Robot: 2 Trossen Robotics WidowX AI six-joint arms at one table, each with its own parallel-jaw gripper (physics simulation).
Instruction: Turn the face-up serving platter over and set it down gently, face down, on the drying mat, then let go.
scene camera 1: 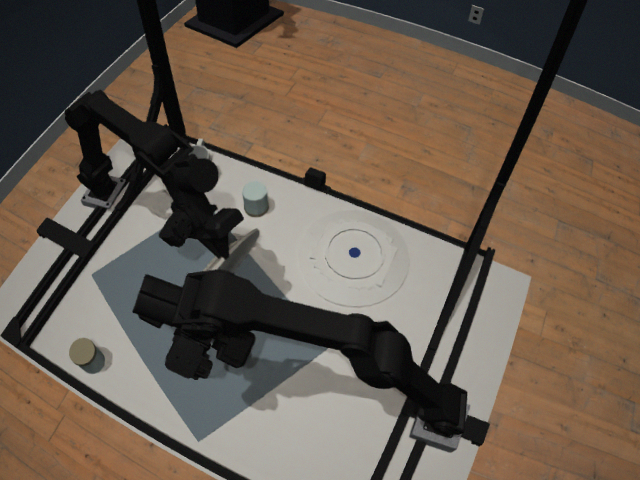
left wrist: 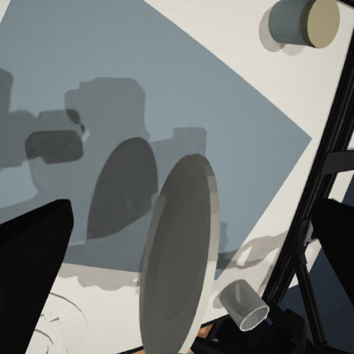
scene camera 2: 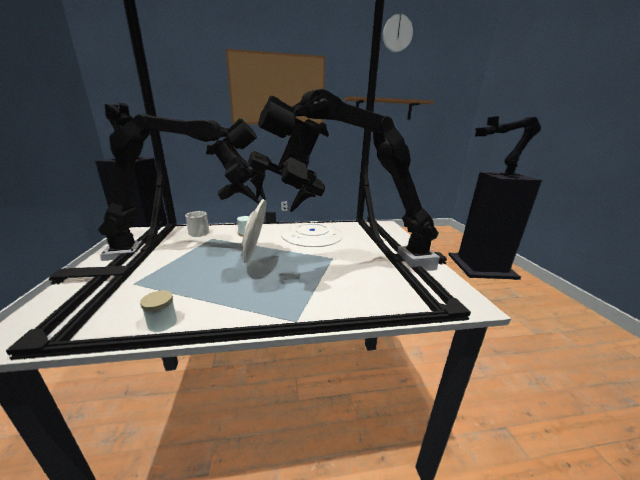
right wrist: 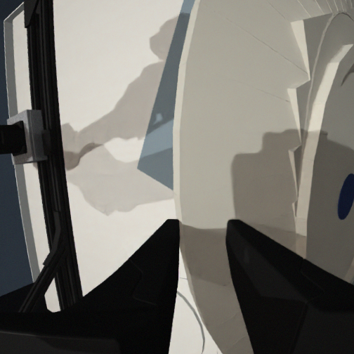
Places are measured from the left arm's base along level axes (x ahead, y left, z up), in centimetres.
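Pixels of known places: left gripper, fingertip midpoint: (scene camera 2: 274, 205); right gripper, fingertip midpoint: (scene camera 1: 223, 257) (scene camera 2: 262, 201); left arm's base at its link origin: (scene camera 1: 441, 419) (scene camera 2: 418, 251); right arm's base at its link origin: (scene camera 1: 102, 189) (scene camera 2: 122, 246).
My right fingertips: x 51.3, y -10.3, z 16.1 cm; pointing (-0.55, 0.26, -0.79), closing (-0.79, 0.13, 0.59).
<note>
For each thing: its top centre in the pictures, then the offset to it from my right fingertips. Level surfaces: height alone.
- drying mat at its surface level: dz -21.0 cm
- white disc with a blue dot, top centre: (scene camera 1: 354, 251) (scene camera 2: 312, 228) dy -21.9, dx -20.5, dz -18.5 cm
- pale-blue canister at its top centre: (scene camera 1: 254, 190) (scene camera 2: 244, 218) dy -26.3, dx +7.4, dz -14.1 cm
- grey mug at its top centre: (scene camera 1: 195, 151) (scene camera 2: 195, 212) dy -31.2, dx +27.0, dz -12.6 cm
- tan-lidded jar at its top centre: (scene camera 1: 81, 351) (scene camera 2: 156, 298) dy +27.3, dx +24.7, dz -14.1 cm
The serving platter (scene camera 1: 242, 250) (scene camera 2: 253, 232) (left wrist: 180, 260) (right wrist: 225, 100) is a pale disc held steeply on edge, apart from the drying mat below. Its blue-dotted face shows in the right wrist view, its plain face in the left wrist view. My right gripper (scene camera 2: 258, 200) (right wrist: 202, 230) is shut on its upper rim. My left gripper (scene camera 2: 277, 204) (left wrist: 195, 210) is wide open and empty near the platter; its fingertips are hidden in scene camera 1. The drying mat (scene camera 1: 206, 408) (scene camera 2: 191, 273) (left wrist: 250, 125) (right wrist: 165, 110) is a flat blue-grey square bearing shadows.
A white disc with a blue dot (scene camera 1: 361, 294) (scene camera 2: 292, 236) lies flat beyond the mat. A pale-blue canister (scene camera 1: 255, 198) (scene camera 2: 242, 225) and a grey mug (scene camera 2: 196, 223) (left wrist: 242, 302) stand at the back. A tan-lidded jar (scene camera 1: 87, 356) (scene camera 2: 158, 310) (left wrist: 305, 22) stands at the front left.
</note>
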